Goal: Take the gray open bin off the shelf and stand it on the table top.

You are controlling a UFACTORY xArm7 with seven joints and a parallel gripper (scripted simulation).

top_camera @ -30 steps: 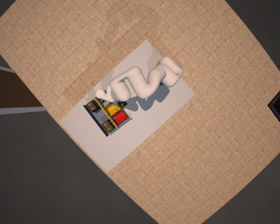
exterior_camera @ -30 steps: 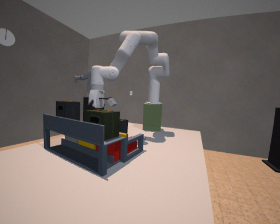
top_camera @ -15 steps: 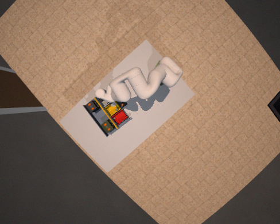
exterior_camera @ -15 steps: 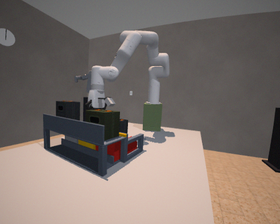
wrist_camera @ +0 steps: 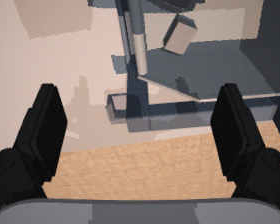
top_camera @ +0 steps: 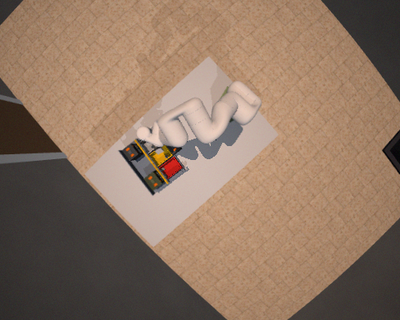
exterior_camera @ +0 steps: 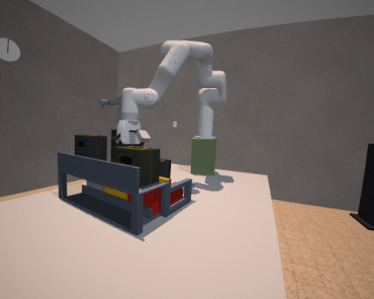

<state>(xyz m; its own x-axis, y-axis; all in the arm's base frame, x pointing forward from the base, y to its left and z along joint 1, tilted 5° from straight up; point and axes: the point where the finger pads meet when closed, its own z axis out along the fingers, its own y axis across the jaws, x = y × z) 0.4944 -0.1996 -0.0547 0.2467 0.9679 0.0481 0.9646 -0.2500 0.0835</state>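
Right now my hand is 80 mm short of the gray open bin, 10 mm to the left of it and 90 mm above it. The rest, counted from my hand: red bin: 110 mm ahead, 210 mm to the left, 90 mm below; then yellow bin: 100 mm ahead, 100 mm to the left, 90 mm below.
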